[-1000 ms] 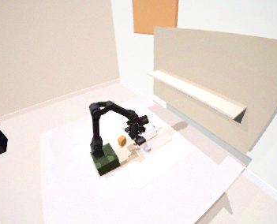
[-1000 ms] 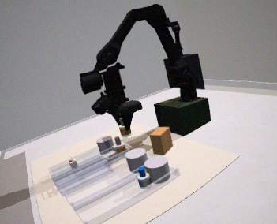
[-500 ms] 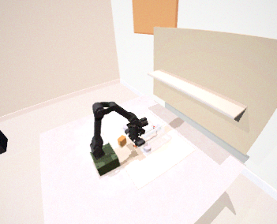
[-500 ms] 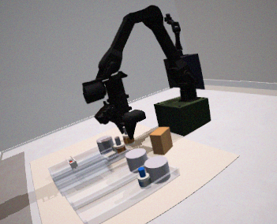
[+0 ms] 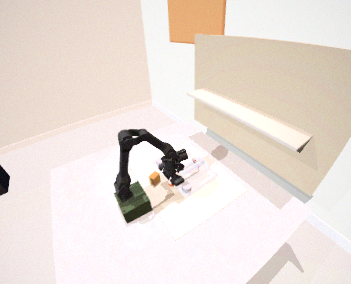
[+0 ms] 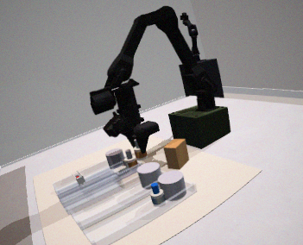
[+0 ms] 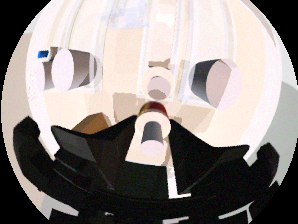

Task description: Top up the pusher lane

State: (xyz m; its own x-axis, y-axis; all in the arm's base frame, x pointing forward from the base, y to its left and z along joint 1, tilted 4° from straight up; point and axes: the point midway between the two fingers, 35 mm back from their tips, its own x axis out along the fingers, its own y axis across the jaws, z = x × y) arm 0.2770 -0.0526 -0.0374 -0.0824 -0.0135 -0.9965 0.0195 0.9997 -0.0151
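Right now my gripper tip is 110 mm to the right of the orange-brown box, 60 mm past it and 10 mm above it. The rest, counted from my gripper tip: clear sprung lane 190 mm ahead, 30 mm below, 20 mm to the left; wall shelf 550 mm ahead, 320 mm above, 30 mm to the right.
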